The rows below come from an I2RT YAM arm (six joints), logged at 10 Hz.
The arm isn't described. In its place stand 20 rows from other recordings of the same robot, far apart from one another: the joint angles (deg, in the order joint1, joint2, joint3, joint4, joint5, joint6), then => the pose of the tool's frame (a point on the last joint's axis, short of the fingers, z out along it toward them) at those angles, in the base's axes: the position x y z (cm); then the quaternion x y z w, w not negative.
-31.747, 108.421, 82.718, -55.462, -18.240, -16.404 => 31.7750, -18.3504, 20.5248, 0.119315, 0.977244, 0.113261, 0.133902
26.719, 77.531, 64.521, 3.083, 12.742, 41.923 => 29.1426, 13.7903, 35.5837, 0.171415, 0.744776, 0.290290, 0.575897
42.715, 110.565, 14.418, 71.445, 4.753, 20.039 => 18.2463, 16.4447, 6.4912, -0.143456, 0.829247, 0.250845, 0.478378
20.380, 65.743, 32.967, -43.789, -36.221, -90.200 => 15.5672, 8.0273, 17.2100, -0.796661, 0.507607, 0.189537, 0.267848
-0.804, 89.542, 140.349, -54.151, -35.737, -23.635 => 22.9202, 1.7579, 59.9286, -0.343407, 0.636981, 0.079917, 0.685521
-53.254, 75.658, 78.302, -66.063, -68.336, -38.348 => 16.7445, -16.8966, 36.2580, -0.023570, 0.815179, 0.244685, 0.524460
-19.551, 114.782, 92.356, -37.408, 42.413, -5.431 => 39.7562, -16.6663, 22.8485, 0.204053, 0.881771, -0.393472, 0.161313
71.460, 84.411, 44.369, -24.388, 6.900, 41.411 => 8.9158, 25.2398, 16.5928, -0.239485, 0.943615, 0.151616, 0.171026
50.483, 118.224, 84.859, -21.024, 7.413, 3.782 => 28.7408, 34.1225, 17.2620, -0.358431, 0.880127, 0.084386, 0.299636
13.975, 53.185, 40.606, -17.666, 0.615, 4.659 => 20.2583, 5.0022, 27.4852, -0.067749, 0.864433, 0.076055, 0.492322
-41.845, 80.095, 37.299, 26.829, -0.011, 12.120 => 22.3861, -20.0462, 22.0994, 0.362225, 0.711572, -0.154351, 0.581923
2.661, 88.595, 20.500, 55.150, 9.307, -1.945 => 26.6933, 0.6643, 14.8048, 0.019161, 0.781131, -0.059588, 0.621221
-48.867, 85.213, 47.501, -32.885, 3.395, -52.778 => 17.2651, -20.0889, 17.0866, -0.028632, 0.984863, -0.149020, 0.083774
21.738, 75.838, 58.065, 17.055, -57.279, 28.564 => 26.7819, 13.9028, 35.0660, -0.299010, 0.643413, 0.570796, 0.413285
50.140, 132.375, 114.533, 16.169, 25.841, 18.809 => 36.7954, 41.6483, 28.7483, -0.038800, 0.715285, 0.252150, 0.650602
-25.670, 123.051, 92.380, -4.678, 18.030, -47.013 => 43.9825, -22.3615, 19.9015, -0.091797, 0.875583, -0.380800, 0.282699
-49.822, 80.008, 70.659, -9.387, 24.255, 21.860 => 19.9473, -25.8896, 35.8706, 0.564506, 0.572503, -0.303305, 0.511448
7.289, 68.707, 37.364, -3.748, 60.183, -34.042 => 24.1603, -0.0236, 23.0568, -0.054673, 0.799959, -0.525132, 0.285155
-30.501, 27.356, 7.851, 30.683, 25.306, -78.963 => 11.3476, -8.4506, 23.0153, -0.099910, 0.634343, -0.695785, 0.321730
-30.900, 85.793, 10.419, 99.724, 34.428, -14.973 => 17.3909, -12.7539, 19.7498, 0.318027, 0.478346, -0.460555, 0.676707
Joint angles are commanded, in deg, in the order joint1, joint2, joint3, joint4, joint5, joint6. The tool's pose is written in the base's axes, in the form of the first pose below.
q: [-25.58 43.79 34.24 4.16 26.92 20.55]
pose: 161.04 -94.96 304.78; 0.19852 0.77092 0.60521; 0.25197 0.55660 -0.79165; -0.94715 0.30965 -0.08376
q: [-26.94 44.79 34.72 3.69 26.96 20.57]
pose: 161.56 -100.21 303.98; 0.19026 0.78894 0.58428; 0.25460 0.53513 -0.80549; -0.94815 0.30201 -0.09905
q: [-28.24 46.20 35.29 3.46 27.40 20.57]
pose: 163.08 -106.19 302.90; 0.18190 0.80981 0.55779; 0.25639 0.50857 -0.82196; -0.94931 0.29252 -0.11511
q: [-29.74 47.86 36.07 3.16 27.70 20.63]
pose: 164.83 -113.23 302.10; 0.17341 0.83041 0.52948; 0.26020 0.47989 -0.83786; -0.94985 0.28306 -0.13286
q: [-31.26 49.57 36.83 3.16 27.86 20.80]
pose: 166.60 -120.60 301.40; 0.16980 0.84762 0.50270; 0.26419 0.45229 -0.85185; -0.94941 0.27745 -0.14713
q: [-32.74 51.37 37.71 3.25 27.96 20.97]
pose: 168.57 -128.23 301.13; 0.16785 0.86264 0.47715; 0.26788 0.42589 -0.86421; -0.94872 0.27288 -0.15960
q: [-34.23 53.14 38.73 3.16 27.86 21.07]
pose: 170.31 -135.99 301.29; 0.16451 0.87566 0.45404; 0.27250 0.40205 -0.87413; -0.94799 0.26753 -0.17248
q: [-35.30 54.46 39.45 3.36 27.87 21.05]
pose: 171.58 -141.88 301.52; 0.16389 0.88466 0.43648; 0.27302 0.38451 -0.88183; -0.94795 0.26369 -0.17851
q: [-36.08 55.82 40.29 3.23 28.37 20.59]
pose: 173.26 -147.18 301.68; 0.15302 0.89687 0.41498; 0.27138 0.36564 -0.89031; -0.95023 0.24885 -0.18744
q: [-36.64 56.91 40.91 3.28 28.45 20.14]
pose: 174.94 -151.24 301.64; 0.14318 0.90354 0.40388; 0.27080 0.35675 -0.89409; -0.95193 0.23738 -0.19360
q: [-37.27 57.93 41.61 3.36 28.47 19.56]
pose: 176.28 -155.47 302.34; 0.13382 0.90972 0.39306; 0.26800 0.34863 -0.89813; -0.95408 0.22553 -0.19715
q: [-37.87 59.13 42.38 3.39 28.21 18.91]
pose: 178.30 -159.97 302.60; 0.12041 0.91434 0.38663; 0.26814 0.34504 -0.89947; -0.95583 0.21198 -0.20362
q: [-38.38 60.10 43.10 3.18 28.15 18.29]
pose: 179.73 -163.77 302.94; 0.10671 0.91953 0.37826; 0.26847 0.33966 -0.90142; -0.95736 0.19774 -0.21062
